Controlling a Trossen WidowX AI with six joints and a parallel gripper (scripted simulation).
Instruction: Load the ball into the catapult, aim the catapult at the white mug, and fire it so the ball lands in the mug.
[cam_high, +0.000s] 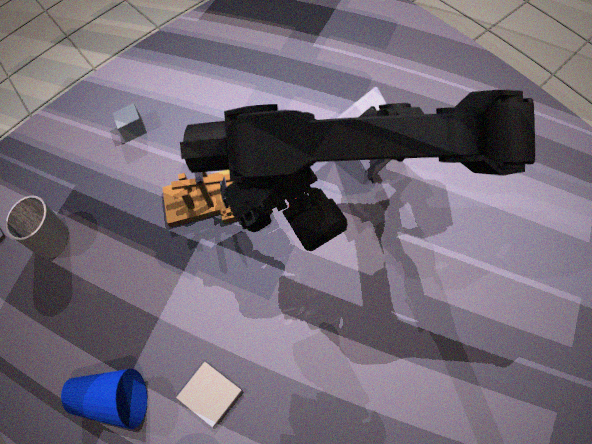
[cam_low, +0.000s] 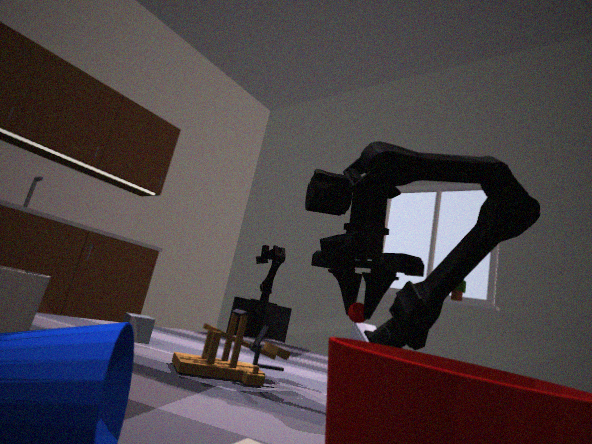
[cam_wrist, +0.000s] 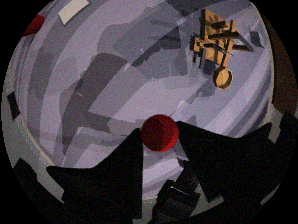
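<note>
Right now my gripper tip is 4 cm short of the wooden catapult, 17 cm to the left of it and 9 cm above it. From my gripper tip the other things lie so: red ball 1 cm above; then white tile 29 cm ahead, 8 cm to the left, 13 cm below; then red container 39 cm ahead, 22 cm to the left, 11 cm below.
</note>
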